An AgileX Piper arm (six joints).
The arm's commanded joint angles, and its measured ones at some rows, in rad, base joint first. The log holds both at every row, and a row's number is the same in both.
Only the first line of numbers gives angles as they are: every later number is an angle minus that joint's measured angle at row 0.
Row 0, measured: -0.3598, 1.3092, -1.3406, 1.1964, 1.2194, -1.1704
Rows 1 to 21, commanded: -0.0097, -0.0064, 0.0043, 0.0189, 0.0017, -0.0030; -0.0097, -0.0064, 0.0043, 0.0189, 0.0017, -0.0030; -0.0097, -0.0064, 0.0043, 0.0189, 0.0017, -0.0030; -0.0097, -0.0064, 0.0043, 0.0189, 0.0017, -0.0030; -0.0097, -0.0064, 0.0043, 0.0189, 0.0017, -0.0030; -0.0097, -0.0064, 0.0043, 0.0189, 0.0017, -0.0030; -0.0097, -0.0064, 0.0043, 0.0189, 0.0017, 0.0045; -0.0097, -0.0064, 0.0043, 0.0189, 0.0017, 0.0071; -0.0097, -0.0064, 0.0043, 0.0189, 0.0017, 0.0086; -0.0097, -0.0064, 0.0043, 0.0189, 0.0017, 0.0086; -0.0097, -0.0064, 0.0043, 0.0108, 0.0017, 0.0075; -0.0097, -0.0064, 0.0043, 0.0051, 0.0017, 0.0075; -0.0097, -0.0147, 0.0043, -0.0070, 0.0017, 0.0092; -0.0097, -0.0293, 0.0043, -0.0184, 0.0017, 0.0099; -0.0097, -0.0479, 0.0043, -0.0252, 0.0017, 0.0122; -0.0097, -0.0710, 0.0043, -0.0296, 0.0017, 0.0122; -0.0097, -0.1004, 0.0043, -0.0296, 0.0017, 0.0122; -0.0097, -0.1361, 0.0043, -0.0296, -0.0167, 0.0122; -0.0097, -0.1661, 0.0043, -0.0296, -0.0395, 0.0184; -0.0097, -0.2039, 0.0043, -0.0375, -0.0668, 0.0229; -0.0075, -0.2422, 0.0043, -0.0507, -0.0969, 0.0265
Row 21, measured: -0.0015, -0.1058, 0.0045, -0.0390, -0.0236, 0.0140
